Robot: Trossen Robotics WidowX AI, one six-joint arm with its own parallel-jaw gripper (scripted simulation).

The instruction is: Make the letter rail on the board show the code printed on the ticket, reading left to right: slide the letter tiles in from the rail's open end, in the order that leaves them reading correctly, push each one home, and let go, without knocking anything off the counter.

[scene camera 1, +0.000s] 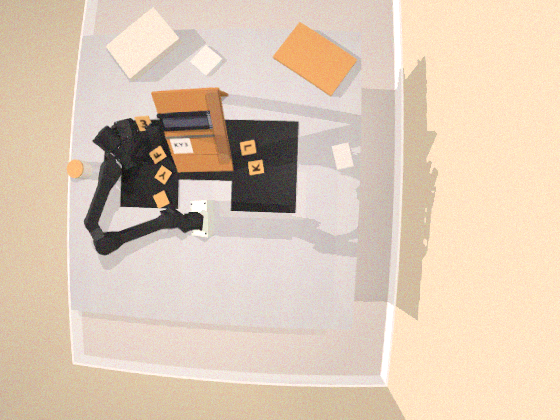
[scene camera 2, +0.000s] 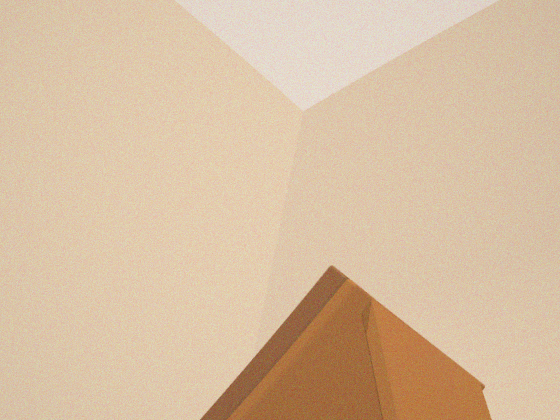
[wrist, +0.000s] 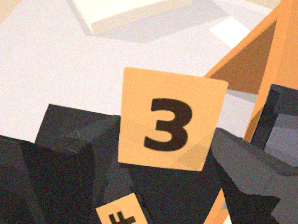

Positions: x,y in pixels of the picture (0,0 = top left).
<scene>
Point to an orange panel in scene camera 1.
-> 322,63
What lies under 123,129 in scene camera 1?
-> My gripper.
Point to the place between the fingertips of my gripper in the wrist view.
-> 167,129
</scene>
